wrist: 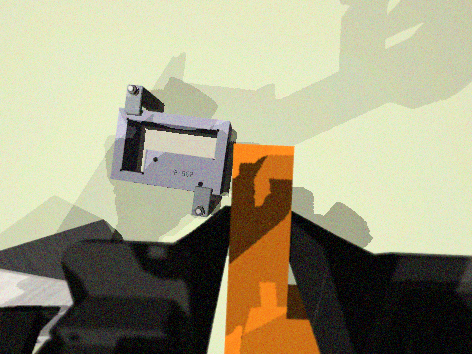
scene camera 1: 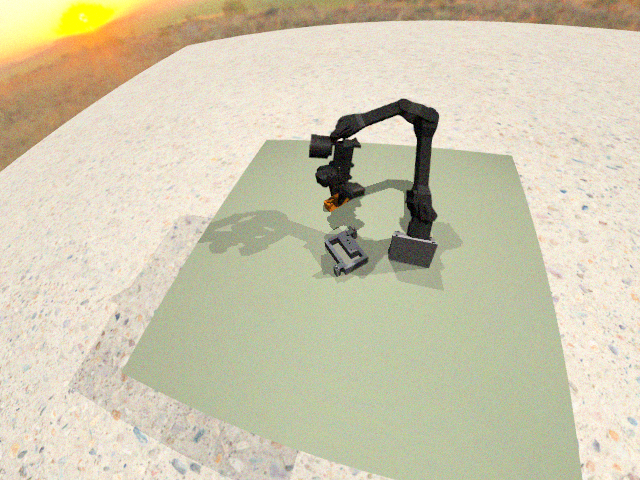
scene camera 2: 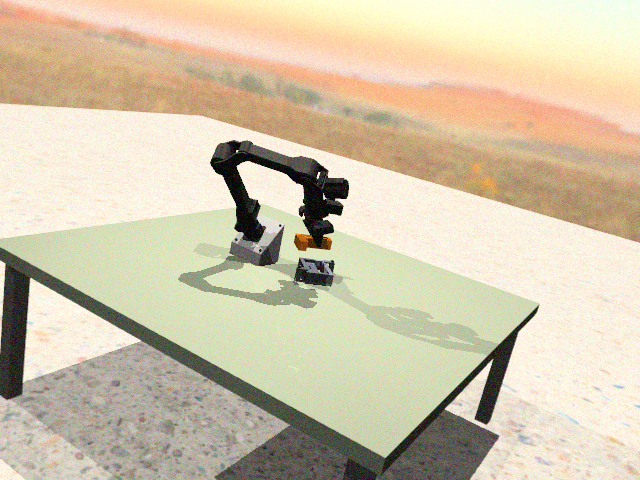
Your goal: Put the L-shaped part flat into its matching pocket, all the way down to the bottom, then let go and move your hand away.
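Seen in the pictures: gripper, between the fingertips: (wrist: 255, 213) (scene camera 1: 336, 203) (scene camera 2: 317, 244); arm's base, origin of its link: (wrist: 7, 323) (scene camera 1: 418, 237) (scene camera 2: 254, 233).
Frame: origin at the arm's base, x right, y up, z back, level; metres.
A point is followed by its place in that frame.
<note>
The orange L-shaped part (scene camera 1: 330, 204) {y 0.082, x 0.048, z -0.288 m} (scene camera 2: 305, 242) {y 0.076, x 0.149, z -0.267 m} (wrist: 261, 225) {y 0.082, x 0.080, z -0.275 m} is held between the fingers of my gripper (scene camera 1: 341, 198) {y 0.059, x 0.078, z -0.274 m} (scene camera 2: 317, 242) {y 0.059, x 0.078, z -0.274 m} (wrist: 255, 213) {y 0.059, x 0.078, z -0.274 m}, which is shut on it. Both are in the air above the table. The grey block with the pocket (scene camera 1: 345, 252) {y -0.077, x -0.027, z -0.239 m} (scene camera 2: 314, 272) {y -0.046, x 0.032, z -0.263 m} (wrist: 182, 170) {y -0.047, x -0.002, z -0.232 m} lies on the table below. In the wrist view the block is to the left of the part, its right edge close beside the part's far end. The pocket is open at the top with nothing in it. Part of the orange part is hidden by the fingers.
The green table top (scene camera 1: 351, 361) {y -0.083, x -0.387, z -0.174 m} (scene camera 2: 289, 330) {y -0.083, x 0.397, z -0.392 m} carries the block and the arm's grey base (scene camera 1: 412, 250) {y -0.003, x -0.051, z -0.020 m} (scene camera 2: 256, 246) {y -0.029, x 0.037, z -0.040 m}. The block has two small posts with screws, at opposite corners. Shadows of the arm lie across the table around the block.
</note>
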